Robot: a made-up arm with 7 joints. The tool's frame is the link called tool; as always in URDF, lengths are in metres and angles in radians. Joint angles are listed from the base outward. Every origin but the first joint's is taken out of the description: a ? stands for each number. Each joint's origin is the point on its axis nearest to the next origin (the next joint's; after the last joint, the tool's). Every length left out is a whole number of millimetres.
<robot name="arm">
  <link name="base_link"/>
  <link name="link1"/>
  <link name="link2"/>
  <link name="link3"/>
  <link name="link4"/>
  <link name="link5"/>
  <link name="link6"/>
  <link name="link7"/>
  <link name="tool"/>
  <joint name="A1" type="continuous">
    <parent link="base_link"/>
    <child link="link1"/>
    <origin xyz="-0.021 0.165 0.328" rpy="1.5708 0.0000 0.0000"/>
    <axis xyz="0 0 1"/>
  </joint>
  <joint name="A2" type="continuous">
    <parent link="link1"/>
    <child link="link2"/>
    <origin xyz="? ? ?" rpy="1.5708 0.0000 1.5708"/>
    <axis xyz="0 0 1"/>
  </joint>
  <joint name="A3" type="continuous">
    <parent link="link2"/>
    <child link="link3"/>
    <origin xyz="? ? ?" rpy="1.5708 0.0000 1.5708"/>
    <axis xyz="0 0 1"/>
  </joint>
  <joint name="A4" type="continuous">
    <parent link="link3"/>
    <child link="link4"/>
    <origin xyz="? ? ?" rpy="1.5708 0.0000 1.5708"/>
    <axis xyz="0 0 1"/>
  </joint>
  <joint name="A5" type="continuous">
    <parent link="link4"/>
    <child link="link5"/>
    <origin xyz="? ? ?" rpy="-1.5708 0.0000 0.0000"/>
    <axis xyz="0 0 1"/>
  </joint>
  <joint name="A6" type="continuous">
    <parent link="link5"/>
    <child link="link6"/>
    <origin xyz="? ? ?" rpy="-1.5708 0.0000 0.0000"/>
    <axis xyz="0 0 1"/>
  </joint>
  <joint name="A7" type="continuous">
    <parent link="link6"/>
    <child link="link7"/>
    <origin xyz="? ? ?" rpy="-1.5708 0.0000 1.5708"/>
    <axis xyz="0 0 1"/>
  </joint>
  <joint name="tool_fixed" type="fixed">
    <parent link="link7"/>
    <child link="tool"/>
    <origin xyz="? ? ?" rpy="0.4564 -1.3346 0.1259"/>
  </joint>
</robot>
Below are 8 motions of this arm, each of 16 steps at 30 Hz.
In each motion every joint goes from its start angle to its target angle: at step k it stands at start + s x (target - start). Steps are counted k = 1, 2, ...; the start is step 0. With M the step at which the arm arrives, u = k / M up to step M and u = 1 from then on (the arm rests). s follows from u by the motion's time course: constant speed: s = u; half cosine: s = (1 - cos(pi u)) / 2; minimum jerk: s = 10 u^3 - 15 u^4 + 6 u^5.
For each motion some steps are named. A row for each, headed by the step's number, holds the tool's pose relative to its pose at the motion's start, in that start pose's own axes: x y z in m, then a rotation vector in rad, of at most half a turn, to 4 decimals.
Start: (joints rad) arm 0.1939 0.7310 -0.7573 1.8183 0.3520 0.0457 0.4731
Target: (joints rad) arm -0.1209 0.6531 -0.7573 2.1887 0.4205 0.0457 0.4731
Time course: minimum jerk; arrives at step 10
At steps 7, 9, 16:
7: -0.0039 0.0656 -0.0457 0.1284 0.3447 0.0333
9: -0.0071 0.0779 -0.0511 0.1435 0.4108 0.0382
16: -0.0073 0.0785 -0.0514 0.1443 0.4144 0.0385

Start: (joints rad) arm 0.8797 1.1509 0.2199 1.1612 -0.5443 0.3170 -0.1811
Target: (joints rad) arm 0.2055 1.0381 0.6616 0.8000 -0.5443 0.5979 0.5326
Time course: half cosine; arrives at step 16
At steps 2, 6, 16:
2: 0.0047 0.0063 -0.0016 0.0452 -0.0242 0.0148
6: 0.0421 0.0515 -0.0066 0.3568 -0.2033 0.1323
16: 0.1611 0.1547 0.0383 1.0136 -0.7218 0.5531

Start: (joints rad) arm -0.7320 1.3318 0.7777 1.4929 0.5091 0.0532 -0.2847
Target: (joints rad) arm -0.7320 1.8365 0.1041 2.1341 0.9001 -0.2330 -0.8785
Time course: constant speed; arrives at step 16
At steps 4, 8, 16:
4: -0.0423 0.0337 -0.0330 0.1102 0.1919 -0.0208
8: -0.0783 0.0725 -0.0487 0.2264 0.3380 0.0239
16: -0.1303 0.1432 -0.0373 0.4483 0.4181 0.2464

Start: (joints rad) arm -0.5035 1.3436 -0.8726 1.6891 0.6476 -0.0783 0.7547
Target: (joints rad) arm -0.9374 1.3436 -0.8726 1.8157 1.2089 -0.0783 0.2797
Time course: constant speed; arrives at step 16
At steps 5, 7, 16:
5: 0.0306 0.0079 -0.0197 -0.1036 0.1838 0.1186
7: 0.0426 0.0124 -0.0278 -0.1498 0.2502 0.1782
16: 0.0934 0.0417 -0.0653 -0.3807 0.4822 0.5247

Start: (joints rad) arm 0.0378 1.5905 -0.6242 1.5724 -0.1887 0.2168 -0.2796
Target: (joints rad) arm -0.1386 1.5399 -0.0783 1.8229 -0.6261 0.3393 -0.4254
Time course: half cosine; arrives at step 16
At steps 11, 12, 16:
11: -0.0308 -0.0353 0.0284 -0.4664 -0.1068 -0.3278
12: -0.0332 -0.0378 0.0319 -0.5148 -0.1230 -0.3583
16: -0.0377 -0.0421 0.0389 -0.6093 -0.1573 -0.4167

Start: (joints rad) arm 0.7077 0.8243 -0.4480 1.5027 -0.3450 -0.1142 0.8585
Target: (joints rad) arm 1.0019 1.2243 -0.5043 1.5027 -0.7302 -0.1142 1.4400
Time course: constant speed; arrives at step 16
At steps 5, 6, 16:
5: -0.0057 -0.0020 0.0460 0.1721 -0.2430 0.0521
6: -0.0071 -0.0018 0.0552 0.2042 -0.2909 0.0702
16: -0.0266 0.0130 0.1463 0.4723 -0.7294 0.3872

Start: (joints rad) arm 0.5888 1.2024 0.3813 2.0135 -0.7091 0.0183 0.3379
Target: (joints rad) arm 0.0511 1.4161 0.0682 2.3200 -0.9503 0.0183 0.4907
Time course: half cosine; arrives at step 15
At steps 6, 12, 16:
6: -0.0450 0.0241 -0.0187 0.2446 0.1475 -0.1723
12: -0.1159 0.0716 -0.0180 0.5752 0.4390 -0.4360
16: -0.1270 0.0795 -0.0140 0.6230 0.4949 -0.4781

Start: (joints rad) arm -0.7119 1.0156 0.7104 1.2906 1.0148 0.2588 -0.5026
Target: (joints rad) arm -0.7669 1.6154 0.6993 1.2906 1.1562 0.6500 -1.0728
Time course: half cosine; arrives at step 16
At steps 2, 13, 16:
2: -0.0077 0.0014 -0.0029 -0.0108 -0.0074 -0.0172
13: -0.1745 0.0834 -0.0484 -0.2900 -0.1012 -0.4800
16: -0.1884 0.0957 -0.0502 -0.3198 -0.1007 -0.5300

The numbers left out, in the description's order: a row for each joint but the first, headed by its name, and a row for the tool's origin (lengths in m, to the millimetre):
A2: 0.052 -0.016 0.000
A3: -0.282 -0.022 0.000
A4: -0.030 0.011 0.000
A5: 0.008 -0.212 0.000
A6: 0.026 0.000 0.000
A7: 0.008 0.011 0.000
tool: -0.009 -0.010 0.000

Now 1 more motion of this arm.
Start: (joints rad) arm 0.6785 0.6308 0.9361 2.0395 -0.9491 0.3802 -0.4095
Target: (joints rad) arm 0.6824 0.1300 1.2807 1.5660 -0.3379 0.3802 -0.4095
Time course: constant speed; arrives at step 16
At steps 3, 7, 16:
3: 0.0207 0.0211 0.0116 0.1086 -0.1361 0.1499
7: 0.0469 0.0510 0.0369 0.2325 -0.3312 0.3565
16: 0.0868 0.1167 0.1361 0.4095 -0.8307 0.8238

